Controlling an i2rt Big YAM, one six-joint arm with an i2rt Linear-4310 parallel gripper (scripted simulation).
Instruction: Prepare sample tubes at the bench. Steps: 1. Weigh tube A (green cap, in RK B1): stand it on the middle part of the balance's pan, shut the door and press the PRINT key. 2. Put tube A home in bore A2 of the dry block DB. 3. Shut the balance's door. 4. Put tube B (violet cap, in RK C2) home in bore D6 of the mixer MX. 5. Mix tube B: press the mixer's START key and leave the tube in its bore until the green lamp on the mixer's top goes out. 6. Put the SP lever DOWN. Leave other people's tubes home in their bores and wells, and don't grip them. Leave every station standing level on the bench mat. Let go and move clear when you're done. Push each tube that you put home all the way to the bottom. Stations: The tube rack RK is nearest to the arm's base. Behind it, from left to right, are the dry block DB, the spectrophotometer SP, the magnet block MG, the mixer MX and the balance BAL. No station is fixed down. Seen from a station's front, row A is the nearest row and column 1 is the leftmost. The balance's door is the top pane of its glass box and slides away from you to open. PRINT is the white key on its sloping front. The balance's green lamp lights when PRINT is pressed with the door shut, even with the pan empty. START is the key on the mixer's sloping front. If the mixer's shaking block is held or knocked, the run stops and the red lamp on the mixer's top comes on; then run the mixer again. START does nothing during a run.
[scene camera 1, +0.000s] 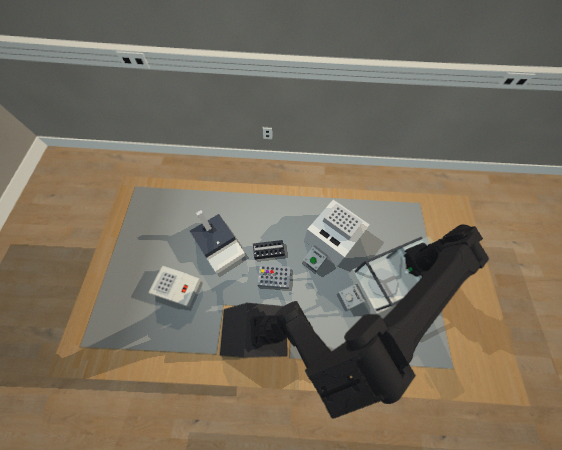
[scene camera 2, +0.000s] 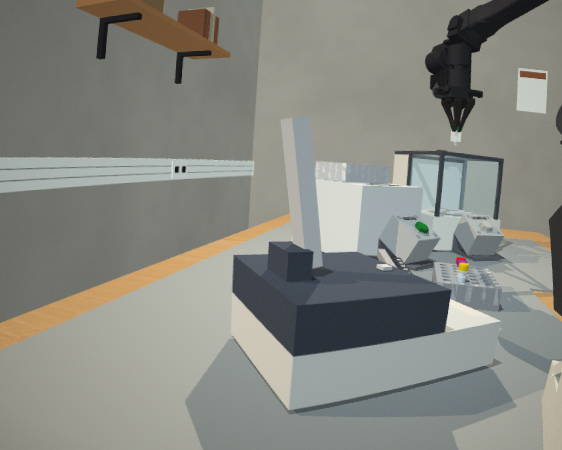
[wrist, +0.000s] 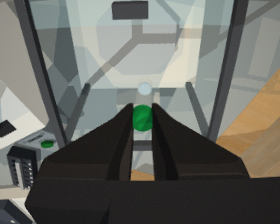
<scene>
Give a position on a dry block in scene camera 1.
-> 183, 287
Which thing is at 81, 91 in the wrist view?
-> A balance.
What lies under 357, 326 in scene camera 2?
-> A spectrophotometer.
</scene>
